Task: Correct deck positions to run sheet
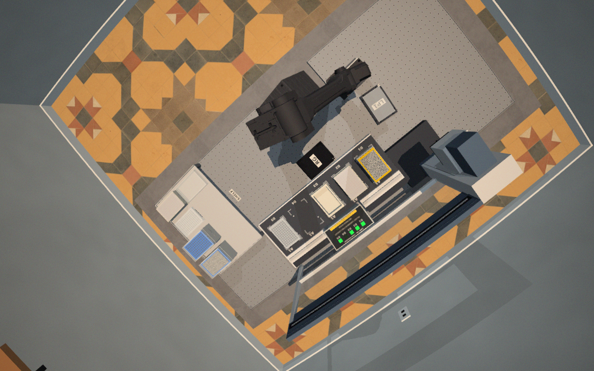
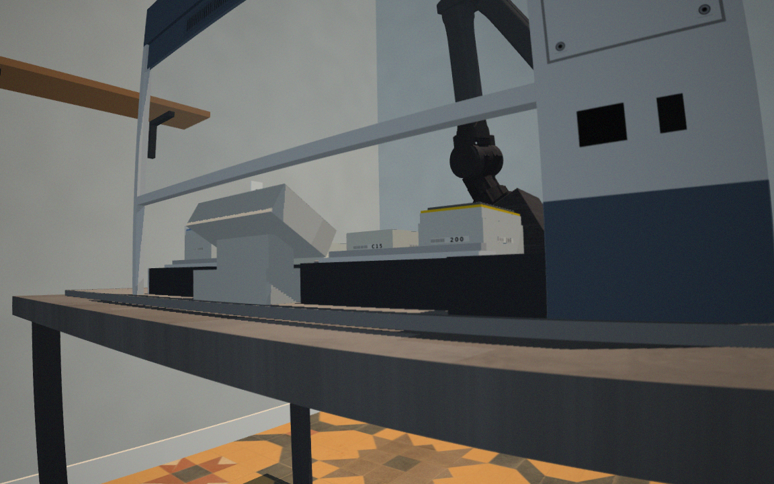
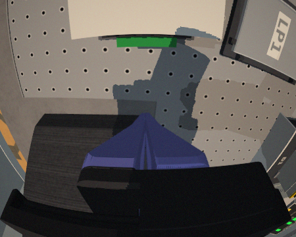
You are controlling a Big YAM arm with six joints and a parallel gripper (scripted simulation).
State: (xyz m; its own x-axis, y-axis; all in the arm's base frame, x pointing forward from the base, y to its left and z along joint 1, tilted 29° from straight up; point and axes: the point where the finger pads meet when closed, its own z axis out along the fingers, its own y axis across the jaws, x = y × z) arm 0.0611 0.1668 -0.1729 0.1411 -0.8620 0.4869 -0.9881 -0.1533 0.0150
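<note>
Now: hand 1 cm past the green button and 6 cm to the right of it. Also, from my hand: cream reservoir: 36 cm ahead, 31 cm to the right, 2 cm below; white sealed block: 35 cm ahead, 19 cm to the right, 1 cm below; yellow-rimmed tip rack: 35 cm ahead, 6 cm to the right, 1 cm above.
</note>
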